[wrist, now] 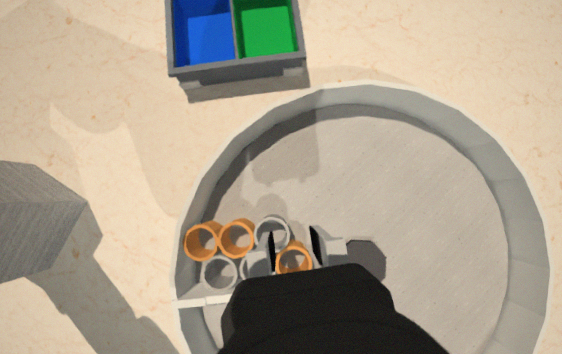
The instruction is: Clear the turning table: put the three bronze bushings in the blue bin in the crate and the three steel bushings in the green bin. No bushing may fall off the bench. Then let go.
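Frame: origin at the arm's base, x left, y back, z up, level; centimetres.
Seen in the pictures: gripper, between the fingertips: [292,241].
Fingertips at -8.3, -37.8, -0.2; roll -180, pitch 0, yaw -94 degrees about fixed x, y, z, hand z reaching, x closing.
Observation:
Pixels of each thing's middle, then the offset from my fingertips to it, as dx, dy, dz. "spot": a spot on its surface instead.
- bronze bushing, middle of its body: [292,259] -3.5, +0.4, -7.3
- turning table, middle of its body: [358,264] -6.4, -7.4, -9.3
- grey crate, a spot on its surface: [215,68] spot: +22.2, +5.1, -9.7
- table's raised rim, a spot on its surface: [375,93] spot: +13.1, -13.2, -6.4
- pale bar, a spot on its surface: [215,300] spot: -5.2, +8.9, -4.5
- dark patch, a spot on its surface: [372,257] spot: -5.7, -8.9, -8.4
My gripper [292,241] is open, with a finger on either side of a bronze bushing [308,256] in view; how far above it they are is unclear. Two more bronze bushings [213,225] [245,223] stand side by side near the turning table's left wall. A steel bushing [287,234] stands behind the left finger. Another steel bushing [235,275] stands at the front left, and a third [243,270] is mostly hidden by the left finger. All stand upright on the turning table [410,200]. The blue bin [210,40] and green bin [265,32] show no bushings in their visible parts.
The grey crate [215,68] holding the bins stands beyond the table's raised rim [375,93]. A pale bar [215,300] lies across the rim near the front left bushing. A grey block-like part [40,225] stands at the left edge. A dark patch [372,257] shows right of the gripper.

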